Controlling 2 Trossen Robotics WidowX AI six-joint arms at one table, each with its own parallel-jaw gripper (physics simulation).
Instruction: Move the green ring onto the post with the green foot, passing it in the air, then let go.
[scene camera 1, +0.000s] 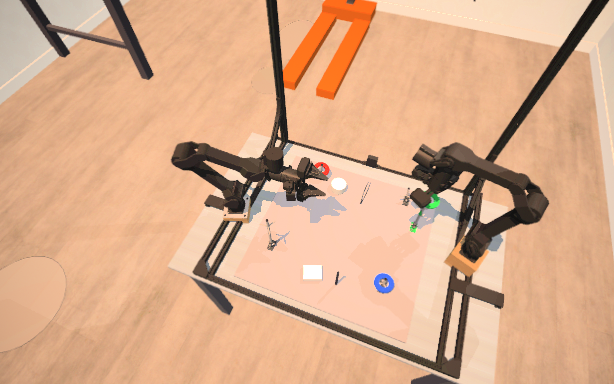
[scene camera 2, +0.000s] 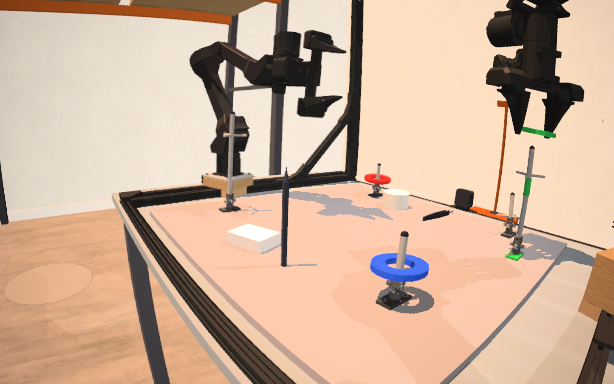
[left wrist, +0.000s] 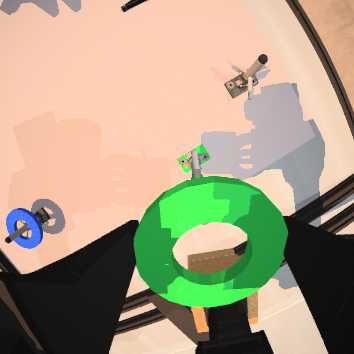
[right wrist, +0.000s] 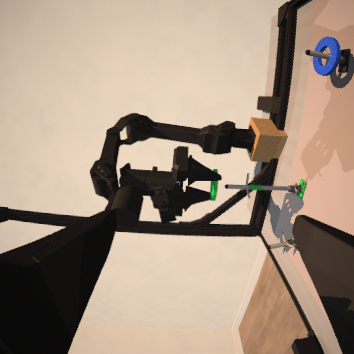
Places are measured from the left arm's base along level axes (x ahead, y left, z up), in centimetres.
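Pixels of known places: left gripper, fingertip midpoint: (scene camera 2: 532, 136) (left wrist: 209, 227) (right wrist: 217, 187); right gripper, fingertip midpoint: (scene camera 1: 326, 187) (scene camera 2: 343, 73) (right wrist: 206, 222); left arm's base, link origin: (scene camera 1: 470, 252) (left wrist: 225, 309) (right wrist: 250, 138); right arm's base, link origin: (scene camera 1: 236, 206) (scene camera 2: 227, 174).
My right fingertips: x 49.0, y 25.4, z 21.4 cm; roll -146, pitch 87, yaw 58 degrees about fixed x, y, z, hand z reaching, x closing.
Observation:
Ahead of a thing's pixels: the offset from my right fingertips to its top centre. "spot": to the spot under its first point.
The green ring @(dy -24.4, dx -27.2, dz -6.5 cm) (scene camera 1: 434, 202) (scene camera 2: 539, 132) (left wrist: 152, 245) (right wrist: 214, 186) is held in the air, near level. My left gripper (scene camera 2: 533, 133) (left wrist: 209, 227) (right wrist: 217, 187) is shut on it, a finger at each side. The post with the green foot @(spot: dy -24.2, dx -26.9, dz -18.8 cm) (scene camera 1: 419, 215) (scene camera 2: 527, 187) (left wrist: 195, 162) (right wrist: 256, 187) stands below, with a green band and thin crossbars. In scene camera 2 the ring is a little above the post's top and slightly right of it. In the left wrist view the ring's far rim hides the post's top. My right gripper (scene camera 1: 325, 185) (scene camera 2: 342, 74) (right wrist: 206, 222) is open and empty, far to the left.
A bare post @(spot: dy -32.4, dx -17.4, dz -25.7 cm) (scene camera 1: 406, 197) (scene camera 2: 511, 212) stands close to the green-footed one. A blue ring @(dy +4.3, dx -32.0, dz -23.9 cm) (scene camera 1: 384, 290) (scene camera 2: 380, 270) and a red ring @(dy -18.5, dx +18.2, dz -23.7 cm) (scene camera 2: 370, 178) are around other posts. Another tall post @(spot: dy +19.8, dx +9.5, dz -19.3 cm) (scene camera 2: 231, 165), a white block @(dy +17.9, dx -9.8, dz -27.1 cm) (scene camera 2: 254, 237), a black upright rod @(dy +14.9, dx -18.8, dz -15.1 cm) (scene camera 2: 285, 220) and a white cylinder @(dy -18.5, dx +7.9, dz -25.6 cm) (scene camera 2: 396, 200) stand elsewhere.

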